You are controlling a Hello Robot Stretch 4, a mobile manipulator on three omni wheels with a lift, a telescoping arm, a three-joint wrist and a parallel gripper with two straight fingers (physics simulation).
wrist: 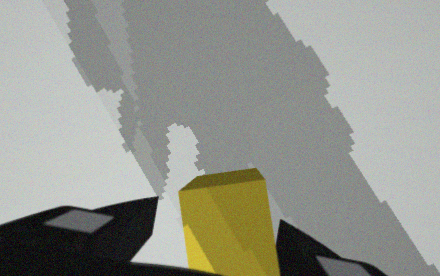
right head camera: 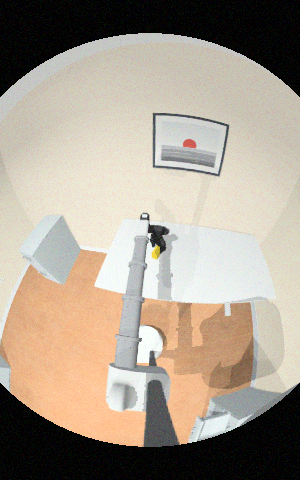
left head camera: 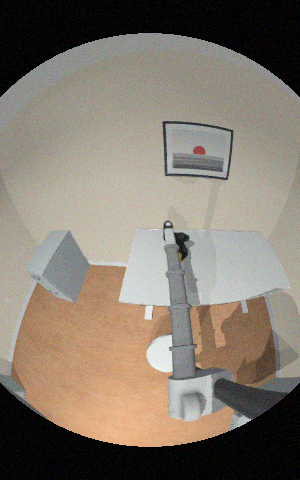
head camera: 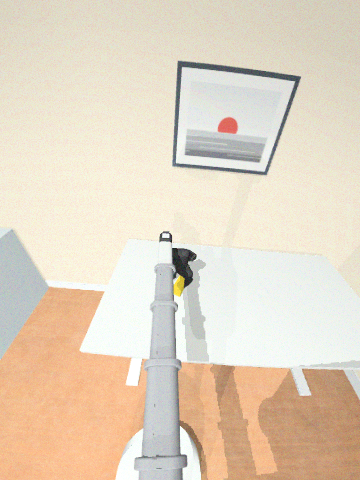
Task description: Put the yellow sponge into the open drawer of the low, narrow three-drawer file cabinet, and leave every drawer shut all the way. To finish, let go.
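Observation:
The yellow sponge (head camera: pixel 178 286) (left head camera: pixel 180 256) (right head camera: pixel 156 252) (wrist: pixel 228 218) lies on the white table (head camera: pixel 266 309) (left head camera: pixel 228 271) (right head camera: pixel 214 268) (wrist: pixel 56 105) near its back left part. My gripper (head camera: pixel 184 276) (right head camera: pixel 158 244) (wrist: pixel 215 226) is open, down at the table top. One black finger stands on each side of the sponge, with a gap showing on the left side. My long arm reaches out over the table's front edge. A grey cabinet (head camera: pixel 17 283) (left head camera: pixel 61 264) (right head camera: pixel 50 246) stands at the left by the wall; its drawers are hidden.
A second grey cabinet (right head camera: pixel 243 398) with a pale front shows at the bottom right of the right head view, behind my base. A framed picture (head camera: pixel 235 117) hangs on the wall above the table. The floor (head camera: pixel 64 386) is wood.

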